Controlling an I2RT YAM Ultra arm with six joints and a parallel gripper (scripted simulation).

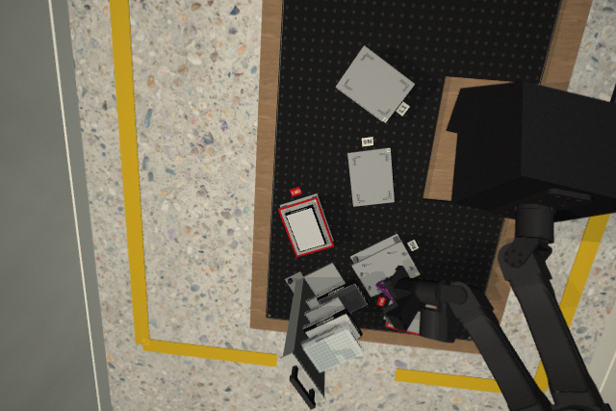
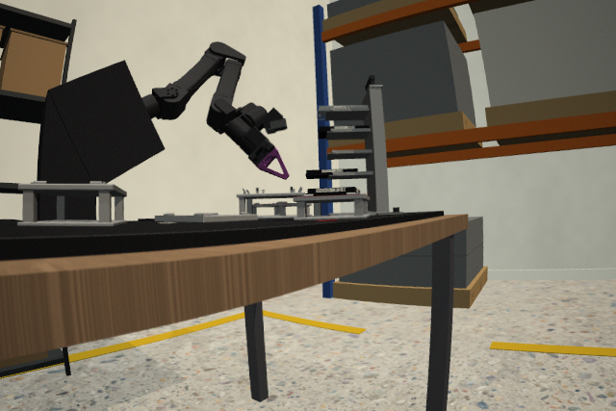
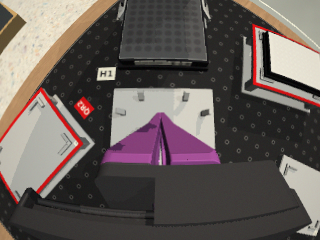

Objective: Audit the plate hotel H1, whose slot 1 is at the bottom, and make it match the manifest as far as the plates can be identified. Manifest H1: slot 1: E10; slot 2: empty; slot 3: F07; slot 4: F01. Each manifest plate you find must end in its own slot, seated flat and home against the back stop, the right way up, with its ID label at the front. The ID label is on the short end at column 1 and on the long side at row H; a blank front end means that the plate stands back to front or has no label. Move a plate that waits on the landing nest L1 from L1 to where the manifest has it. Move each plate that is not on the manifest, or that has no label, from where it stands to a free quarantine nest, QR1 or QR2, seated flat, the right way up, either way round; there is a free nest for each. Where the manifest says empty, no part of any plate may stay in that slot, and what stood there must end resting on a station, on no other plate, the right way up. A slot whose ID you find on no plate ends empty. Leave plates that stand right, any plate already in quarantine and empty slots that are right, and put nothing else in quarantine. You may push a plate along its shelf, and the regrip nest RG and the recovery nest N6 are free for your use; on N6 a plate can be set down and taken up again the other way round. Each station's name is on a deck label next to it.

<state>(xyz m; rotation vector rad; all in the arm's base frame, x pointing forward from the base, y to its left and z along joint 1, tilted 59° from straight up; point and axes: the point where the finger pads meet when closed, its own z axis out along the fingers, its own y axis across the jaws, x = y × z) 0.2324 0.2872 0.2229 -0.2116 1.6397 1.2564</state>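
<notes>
My hand is 20 mm past the regrip nest RG, 20 mm to the left of it and 50 mm above it. From my hand the other things lie so: quarantine nest QR2: 160 mm behind, 130 mm to the left, 70 mm below; then H1 deck label: 10 mm ahead, 140 mm to the left, 110 mm below; then white well plate: 120 mm ahead, 100 mm to the left, 160 mm above.
</notes>
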